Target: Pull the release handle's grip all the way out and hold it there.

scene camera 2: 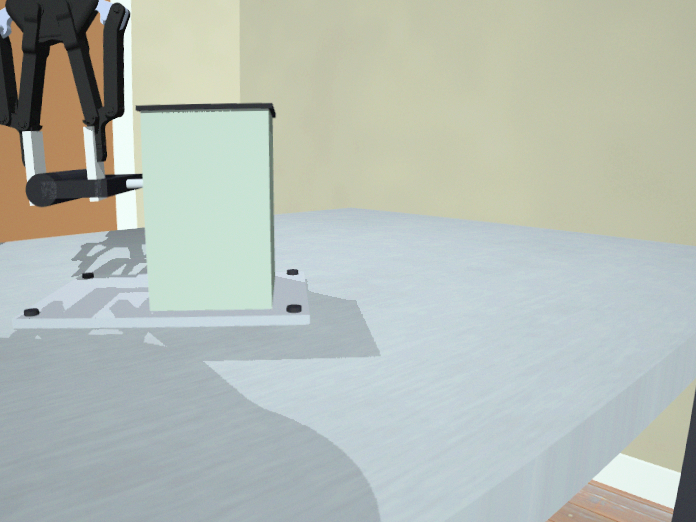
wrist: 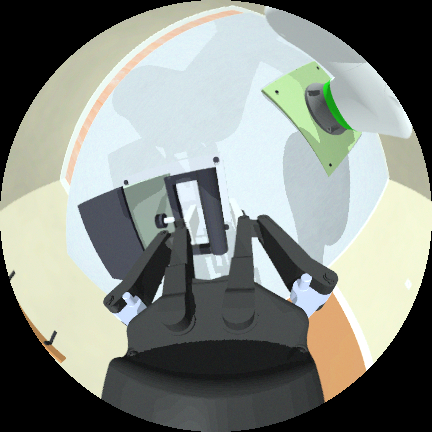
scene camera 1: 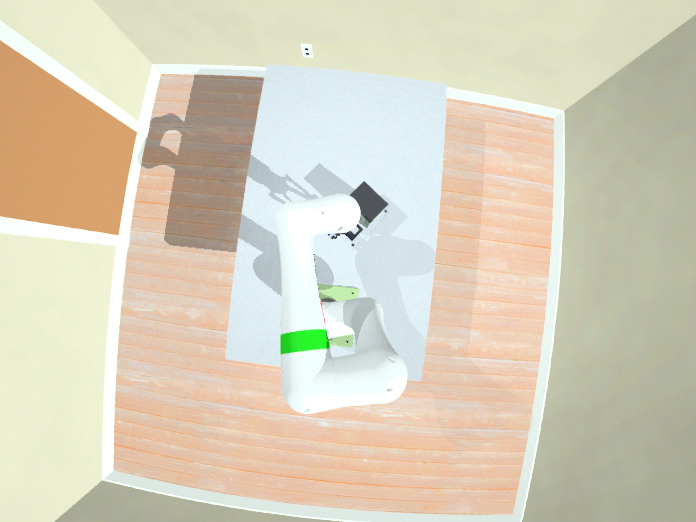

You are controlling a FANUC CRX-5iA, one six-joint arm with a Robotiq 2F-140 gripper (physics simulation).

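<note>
The release handle's black grip bar (scene camera 2: 43, 189) (wrist: 218, 240) stands out from the side of a pale green housing (scene camera 2: 208, 213) (wrist: 147, 202) with a dark lid (scene camera 1: 368, 200) (wrist: 105, 230). Part of a white rod (scene camera 2: 134, 183) shows between handle and housing. My gripper (scene camera 2: 64, 193) (wrist: 213, 209) is partly open, its white fingertips down at the grip's height. In the wrist view one fingertip is inside the handle's opening and the other is beyond the bar, so the bar lies between them, not clamped. In scene camera 1 the arm hides much of the gripper.
The housing stands on a pale base plate (scene camera 2: 224, 320) with black bolts at its corners, on the grey table (scene camera 1: 354, 123) (scene camera 2: 477, 337). A small black knob (wrist: 160, 220) sits beside the handle, close to one finger. The green mounting plate (scene camera 1: 340, 292) (wrist: 295, 100) is under the arm's base.
</note>
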